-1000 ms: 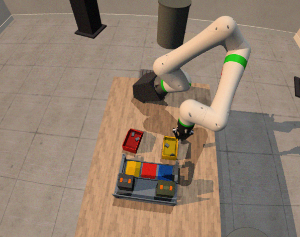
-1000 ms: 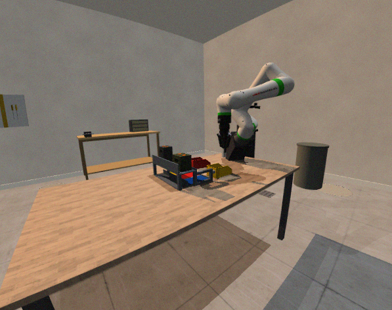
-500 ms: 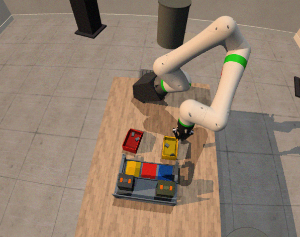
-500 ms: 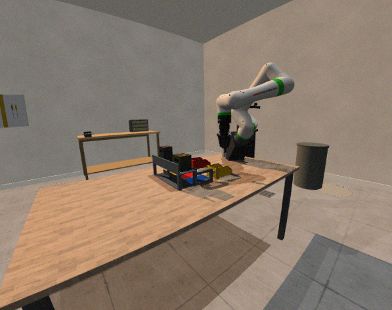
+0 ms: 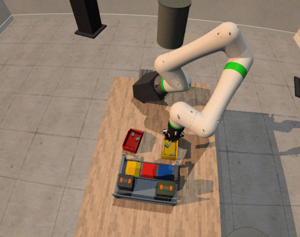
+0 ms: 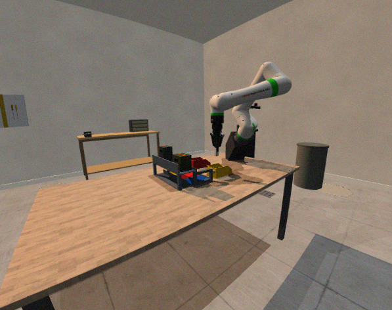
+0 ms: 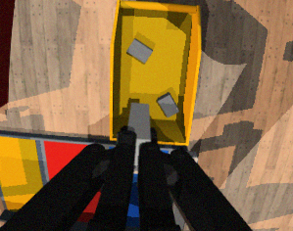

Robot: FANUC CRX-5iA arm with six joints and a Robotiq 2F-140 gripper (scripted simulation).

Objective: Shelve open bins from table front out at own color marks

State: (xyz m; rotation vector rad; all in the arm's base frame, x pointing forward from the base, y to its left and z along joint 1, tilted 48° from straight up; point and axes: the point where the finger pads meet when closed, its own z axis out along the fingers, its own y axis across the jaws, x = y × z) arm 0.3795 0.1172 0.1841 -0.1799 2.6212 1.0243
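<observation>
Now: hand 260 mm to the left of the red bin, 140 mm above it and 30 mm short of it. From my hand the other things lie so: yellow bin (140 mm below, 20 mm behind); blue-marked place (200 mm ahead, 170 mm below, 50 mm to the left); red mark (230 mm ahead, 170 mm below, 60 mm to the right).
</observation>
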